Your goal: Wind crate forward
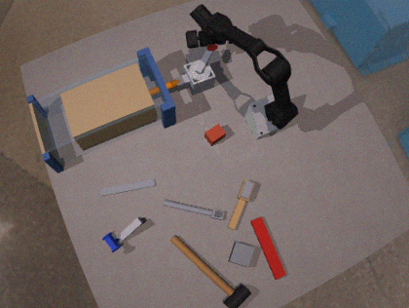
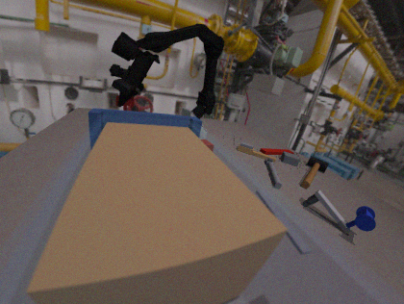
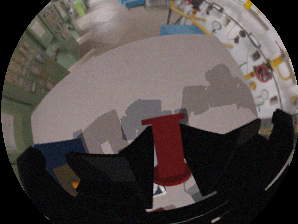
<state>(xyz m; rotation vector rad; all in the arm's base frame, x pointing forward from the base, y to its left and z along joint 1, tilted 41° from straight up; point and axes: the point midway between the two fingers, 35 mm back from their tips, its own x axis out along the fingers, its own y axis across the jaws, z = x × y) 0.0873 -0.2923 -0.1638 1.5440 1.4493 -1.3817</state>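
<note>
The red-knobbed crank is 30 mm ahead of my gripper tip, 40 mm to the left of it and 30 mm below it. Also, from my gripper tip: blue steel frame 240 mm ahead, 70 mm to the left, 20 mm below; then red knob 10 mm ahead, 20 mm to the left; then grey winch 70 mm ahead, 70 mm to the left, 100 mm below.
</note>
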